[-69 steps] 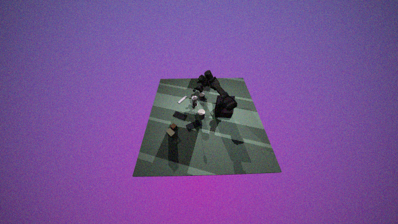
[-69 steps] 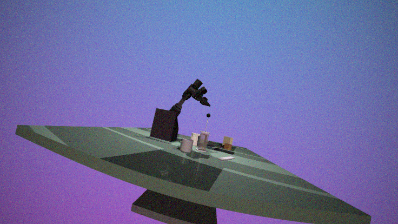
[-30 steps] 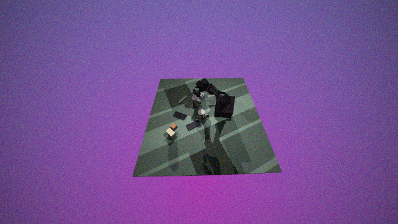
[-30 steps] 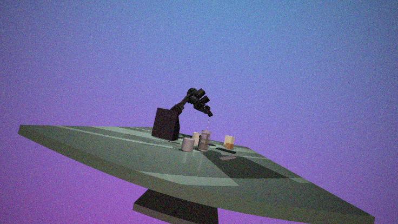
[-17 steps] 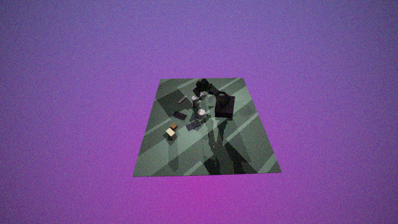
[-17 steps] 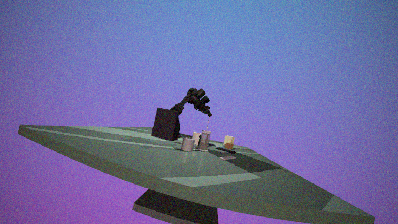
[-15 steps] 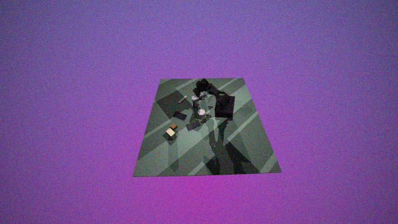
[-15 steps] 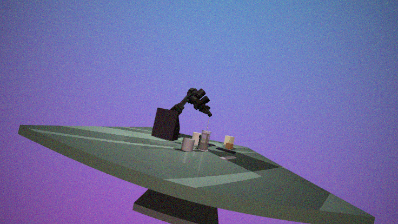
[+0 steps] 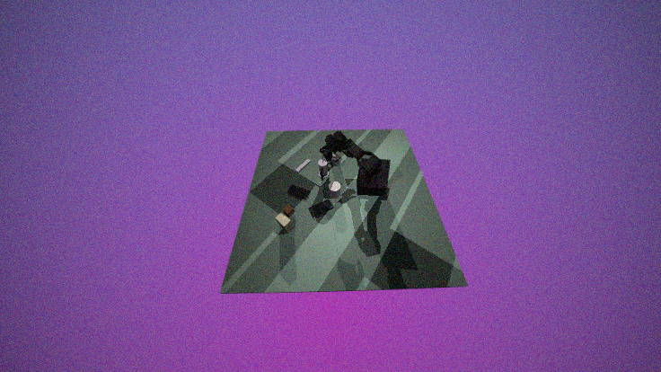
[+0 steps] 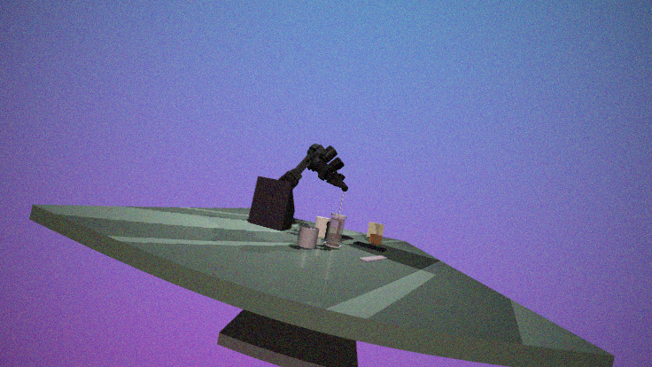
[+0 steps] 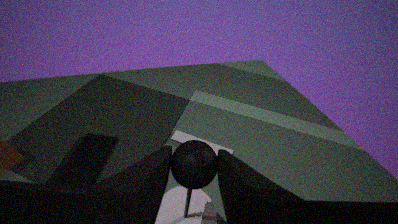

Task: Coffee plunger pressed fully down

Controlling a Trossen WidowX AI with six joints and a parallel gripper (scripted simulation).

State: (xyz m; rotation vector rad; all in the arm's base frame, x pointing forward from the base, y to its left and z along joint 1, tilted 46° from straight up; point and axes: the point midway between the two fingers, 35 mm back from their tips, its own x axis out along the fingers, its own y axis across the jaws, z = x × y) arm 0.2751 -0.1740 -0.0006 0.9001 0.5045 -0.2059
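Now: gripper tip 13 cm above the coffee press and 2 cm to the right of it.
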